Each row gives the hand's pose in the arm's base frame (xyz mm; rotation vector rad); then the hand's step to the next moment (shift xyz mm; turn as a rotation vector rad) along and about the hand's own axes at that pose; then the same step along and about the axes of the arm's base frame.
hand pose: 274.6 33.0 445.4 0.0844 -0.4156 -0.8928
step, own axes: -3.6 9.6 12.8 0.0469 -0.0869 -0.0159
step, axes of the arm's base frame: 0.2 10.1 12.9 -0.0321 -0.0924 -0.0208
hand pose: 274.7 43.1 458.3 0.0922 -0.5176 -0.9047
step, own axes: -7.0 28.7 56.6 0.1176 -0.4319 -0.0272
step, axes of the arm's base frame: -9.1 31.0 55.1 -0.2418 -0.3633 -0.1031
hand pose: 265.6 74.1 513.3 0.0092 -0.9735 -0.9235
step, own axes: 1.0 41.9 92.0 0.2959 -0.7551 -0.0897
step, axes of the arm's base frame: -37.2 60.8 71.7 -0.3723 -0.7121 -0.1417
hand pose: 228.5 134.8 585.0 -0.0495 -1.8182 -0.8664
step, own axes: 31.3 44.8 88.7 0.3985 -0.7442 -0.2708
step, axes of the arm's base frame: -65.5 72.9 35.2 -0.2668 -0.8452 -0.0208
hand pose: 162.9 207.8 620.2 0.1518 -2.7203 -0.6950
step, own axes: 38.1 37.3 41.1 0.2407 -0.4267 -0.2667
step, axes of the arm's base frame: -50.6 44.1 -5.0 -0.1267 -0.5367 0.0837
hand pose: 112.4 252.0 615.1 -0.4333 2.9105 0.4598
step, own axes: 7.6 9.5 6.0 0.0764 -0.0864 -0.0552
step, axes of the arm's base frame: -9.4 8.6 -4.6 -0.0519 -0.1162 0.0125
